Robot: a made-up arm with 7 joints. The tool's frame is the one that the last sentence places. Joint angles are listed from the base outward.
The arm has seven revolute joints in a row. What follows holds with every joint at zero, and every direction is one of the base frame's. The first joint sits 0.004 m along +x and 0.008 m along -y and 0.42 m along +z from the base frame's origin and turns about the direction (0, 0.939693, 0.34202), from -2.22 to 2.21 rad. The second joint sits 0.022 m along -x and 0.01 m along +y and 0.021 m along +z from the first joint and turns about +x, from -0.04 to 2.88 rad. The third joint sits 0.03 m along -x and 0.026 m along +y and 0.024 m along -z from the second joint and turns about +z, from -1.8 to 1.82 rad. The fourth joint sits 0.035 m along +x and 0.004 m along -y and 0.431 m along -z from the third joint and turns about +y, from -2.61 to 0.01 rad. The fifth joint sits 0.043 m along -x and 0.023 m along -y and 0.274 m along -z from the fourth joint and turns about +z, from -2.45 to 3.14 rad. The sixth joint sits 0.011 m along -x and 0.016 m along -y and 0.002 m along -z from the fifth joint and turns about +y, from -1.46 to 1.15 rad. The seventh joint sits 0.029 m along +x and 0.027 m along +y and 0.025 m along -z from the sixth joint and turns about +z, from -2.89 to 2.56 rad. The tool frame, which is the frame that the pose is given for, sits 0.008 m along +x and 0.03 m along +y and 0.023 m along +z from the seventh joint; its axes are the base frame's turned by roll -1.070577, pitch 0.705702 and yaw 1.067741 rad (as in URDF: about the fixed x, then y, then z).
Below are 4 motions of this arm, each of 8 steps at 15 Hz.
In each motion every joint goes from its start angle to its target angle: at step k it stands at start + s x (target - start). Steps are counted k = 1, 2, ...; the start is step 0. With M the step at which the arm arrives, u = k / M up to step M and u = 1 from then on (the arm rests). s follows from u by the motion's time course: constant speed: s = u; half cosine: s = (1 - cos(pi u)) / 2; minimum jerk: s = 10 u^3 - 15 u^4 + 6 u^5.
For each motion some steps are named. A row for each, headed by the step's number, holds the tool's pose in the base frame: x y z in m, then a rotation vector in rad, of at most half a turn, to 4 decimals.
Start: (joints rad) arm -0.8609 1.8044 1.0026 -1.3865 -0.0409 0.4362 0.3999
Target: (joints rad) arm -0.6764 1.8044 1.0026 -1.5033 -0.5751 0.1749 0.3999
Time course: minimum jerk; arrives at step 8
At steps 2, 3, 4, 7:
2: -0.1127 0.4525 0.8489 -0.4812 -2.5628 -0.9909
3: -0.1044 0.4413 0.8510 -0.3270 -2.5164 -0.9918
4: -0.0924 0.4271 0.8531 -0.1339 -2.4401 -0.9920
7: -0.0631 0.3992 0.8547 0.2453 -2.2259 -0.9853

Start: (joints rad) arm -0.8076 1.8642 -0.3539 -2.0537 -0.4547 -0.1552 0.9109
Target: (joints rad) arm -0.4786 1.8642 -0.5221 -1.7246 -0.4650 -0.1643 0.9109
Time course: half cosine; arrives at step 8
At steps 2, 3, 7, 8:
2: 0.2251 0.3120 0.6384 -0.7498 -0.4956 -1.2659
3: 0.2373 0.3312 0.6253 -0.7738 -0.4788 -1.1681
7: 0.2616 0.4143 0.5621 -0.8148 -0.3879 -0.7744
8: 0.2617 0.4193 0.5582 -0.8146 -0.3815 -0.7518

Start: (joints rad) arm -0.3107 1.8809 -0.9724 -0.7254 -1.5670 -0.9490 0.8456
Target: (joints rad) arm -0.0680 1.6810 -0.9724 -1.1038 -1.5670 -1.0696 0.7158
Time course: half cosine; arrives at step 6
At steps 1, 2, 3, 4, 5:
1: 0.1024 0.6684 0.4961 -0.1321 1.0333 0.3028
2: 0.1104 0.6594 0.4561 -0.1820 1.1373 0.2163
3: 0.1151 0.6429 0.4021 -0.2557 1.2722 0.0942
4: 0.1129 0.6220 0.3502 -0.3360 1.3978 -0.0326
5: 0.1072 0.6039 0.3143 -0.3989 1.4829 -0.1288

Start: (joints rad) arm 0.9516 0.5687 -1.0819 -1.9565 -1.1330 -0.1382 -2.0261
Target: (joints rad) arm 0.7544 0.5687 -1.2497 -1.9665 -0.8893 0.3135 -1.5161
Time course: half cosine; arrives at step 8
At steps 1, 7, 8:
1: -0.3182 -0.0713 0.1143 0.2557 0.0458 -2.0249
7: -0.2713 -0.0904 0.0956 -0.2644 0.3665 -1.6680
8: -0.2694 -0.0909 0.0946 -0.2834 0.3793 -1.6512

